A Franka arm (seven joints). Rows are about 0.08 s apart.
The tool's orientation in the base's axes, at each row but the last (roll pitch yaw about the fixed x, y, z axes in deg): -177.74, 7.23, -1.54; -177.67, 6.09, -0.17; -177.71, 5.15, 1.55; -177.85, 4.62, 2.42
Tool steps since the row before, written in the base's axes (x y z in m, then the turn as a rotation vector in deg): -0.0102, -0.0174, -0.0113, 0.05, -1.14, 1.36; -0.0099, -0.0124, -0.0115, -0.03, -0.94, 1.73; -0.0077, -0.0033, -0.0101, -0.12, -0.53, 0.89; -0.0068, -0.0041, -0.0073, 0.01, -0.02, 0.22
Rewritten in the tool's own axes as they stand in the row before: -0.0082, 0.0181, 0.0117, -0.09, 1.08, -1.40; -0.0086, 0.0129, 0.0120, -0.21, 0.87, -1.75; -0.0068, 0.0035, 0.0106, -0.21, 0.49, -0.89; -0.0064, 0.0041, 0.0077, -0.01, 0.01, -0.22
